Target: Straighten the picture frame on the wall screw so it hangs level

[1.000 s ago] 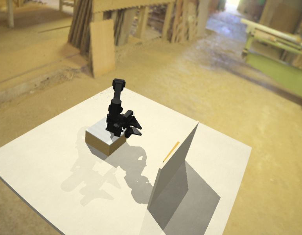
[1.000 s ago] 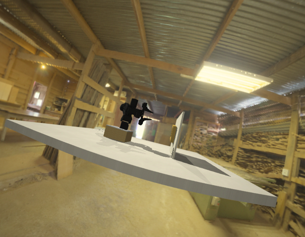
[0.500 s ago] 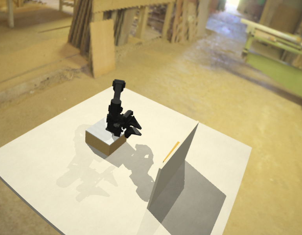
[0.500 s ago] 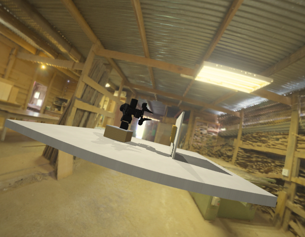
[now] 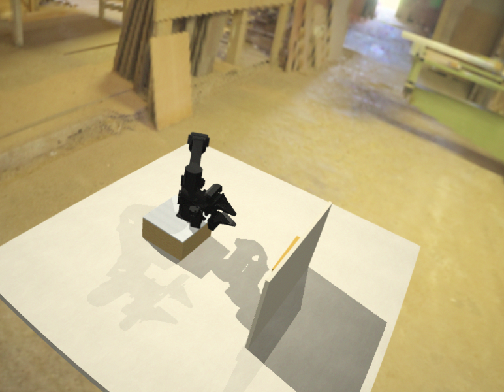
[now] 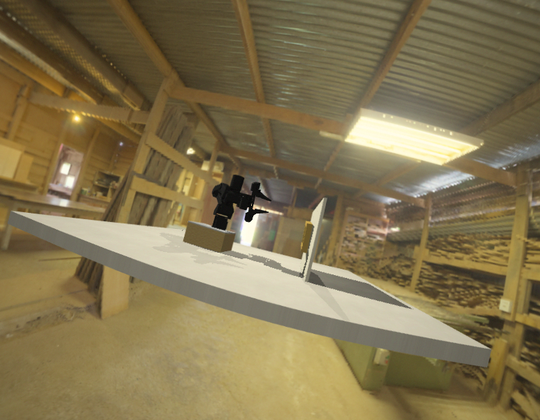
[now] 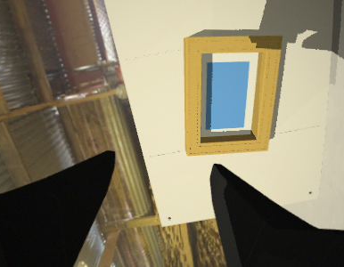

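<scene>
Right now the picture frame is 200 mm ahead of my gripper tip, 10 mm to the right of it and 90 mm below it. The rest, counted from my gripper tip: wall panel (210 mm ahead, 10 mm to the right, 100 mm below).
</scene>
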